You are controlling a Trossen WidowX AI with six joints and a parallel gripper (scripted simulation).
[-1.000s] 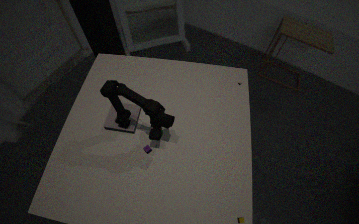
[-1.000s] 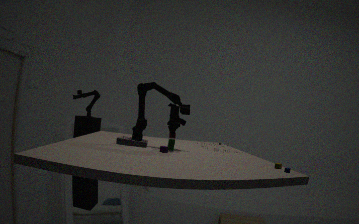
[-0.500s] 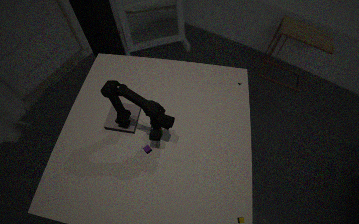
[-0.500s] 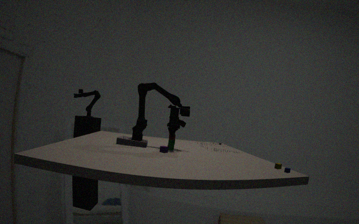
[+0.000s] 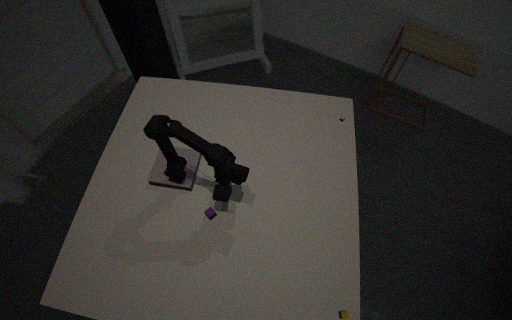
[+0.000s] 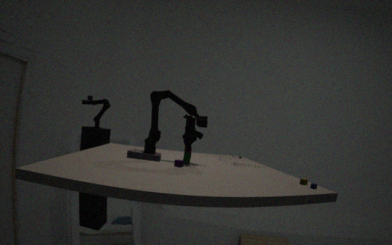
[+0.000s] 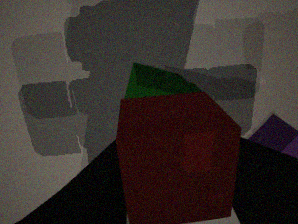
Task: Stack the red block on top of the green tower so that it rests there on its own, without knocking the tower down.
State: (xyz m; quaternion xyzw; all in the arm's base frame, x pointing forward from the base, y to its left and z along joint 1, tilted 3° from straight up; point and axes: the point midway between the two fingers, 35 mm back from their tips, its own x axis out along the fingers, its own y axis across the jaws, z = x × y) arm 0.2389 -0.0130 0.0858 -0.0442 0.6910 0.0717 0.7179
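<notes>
My gripper tip is now 10 mm below the red block. The rest, counted from my gripper tip: grey ball (60 mm behind, 20 mm to the left, 70 mm below); purple block (40 mm behind, 110 mm to the right, 60 mm below); yellow block (590 mm ahead, 380 mm to the right, 70 mm below).
</notes>
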